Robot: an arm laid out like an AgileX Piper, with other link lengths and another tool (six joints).
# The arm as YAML. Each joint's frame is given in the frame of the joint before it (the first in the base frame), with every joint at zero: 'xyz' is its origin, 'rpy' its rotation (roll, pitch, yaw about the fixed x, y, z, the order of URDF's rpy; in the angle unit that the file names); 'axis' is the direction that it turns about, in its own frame. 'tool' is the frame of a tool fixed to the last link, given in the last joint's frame.
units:
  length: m
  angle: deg
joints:
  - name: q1
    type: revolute
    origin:
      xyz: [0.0, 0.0, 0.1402]
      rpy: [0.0, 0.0, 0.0]
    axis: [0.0, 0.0, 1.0]
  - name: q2
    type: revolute
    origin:
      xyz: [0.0, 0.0, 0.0]
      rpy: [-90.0, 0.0, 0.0]
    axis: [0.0, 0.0, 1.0]
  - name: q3
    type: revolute
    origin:
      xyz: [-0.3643, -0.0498, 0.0]
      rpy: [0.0, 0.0, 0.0]
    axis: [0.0, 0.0, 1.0]
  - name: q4
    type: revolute
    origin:
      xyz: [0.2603, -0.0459, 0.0]
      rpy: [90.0, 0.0, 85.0]
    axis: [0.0, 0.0, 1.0]
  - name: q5
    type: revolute
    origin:
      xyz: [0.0, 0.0, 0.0]
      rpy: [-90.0, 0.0, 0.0]
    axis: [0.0, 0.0, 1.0]
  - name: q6
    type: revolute
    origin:
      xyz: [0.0, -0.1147, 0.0]
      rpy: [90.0, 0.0, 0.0]
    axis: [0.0, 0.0, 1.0]
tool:
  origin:
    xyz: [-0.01, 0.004, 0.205]
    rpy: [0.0, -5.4, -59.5]
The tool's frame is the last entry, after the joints.
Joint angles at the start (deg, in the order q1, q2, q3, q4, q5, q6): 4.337 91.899 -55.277 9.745 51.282 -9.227
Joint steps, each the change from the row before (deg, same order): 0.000 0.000 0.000 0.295 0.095 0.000; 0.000 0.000 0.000 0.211 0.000 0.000; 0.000 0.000 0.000 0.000 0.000 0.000; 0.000 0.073 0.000 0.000 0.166 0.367; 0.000 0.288 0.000 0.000 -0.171 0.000; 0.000 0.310 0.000 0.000 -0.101 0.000; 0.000 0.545 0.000 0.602 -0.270 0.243; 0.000 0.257 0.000 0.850 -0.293 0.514; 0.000 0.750 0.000 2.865 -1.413 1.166; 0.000 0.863 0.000 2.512 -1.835 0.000; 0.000 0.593 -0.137 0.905 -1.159 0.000; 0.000 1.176 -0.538 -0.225 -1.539 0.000; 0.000 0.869 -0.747 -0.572 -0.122 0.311; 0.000 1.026 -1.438 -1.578 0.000 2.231
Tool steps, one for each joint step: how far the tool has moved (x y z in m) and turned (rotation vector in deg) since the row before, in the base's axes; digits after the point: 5 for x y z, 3 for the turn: -0.00049 0.00126 0.00013 0.252 0.113 -0.141; 0.00003 0.00089 0.00015 0.179 0.014 -0.111; 0.00000 0.00000 0.00000 0.000 0.000 0.000; -0.00097 -0.00003 -0.00058 0.040 0.291 -0.335; 0.00060 -0.00006 -0.00162 -0.025 0.118 -0.026; 0.00017 -0.00005 -0.00181 -0.025 0.209 -0.015; 0.00091 0.00236 -0.00269 0.484 0.352 -0.605; 0.00149 0.00333 -0.00072 0.736 0.104 -1.015; 0.00766 0.01079 -0.00119 2.383 -0.244 -2.987; 0.00987 0.00861 -0.00163 1.857 -0.765 -1.828; 0.00697 0.00255 -0.00129 0.589 -0.606 -0.804; 0.01072 -0.00192 -0.00398 -0.394 -0.859 -0.254; 0.00487 -0.00190 -0.00254 -0.432 0.039 0.007; 0.00900 -0.00545 -0.00121 -0.870 -0.035 -1.226
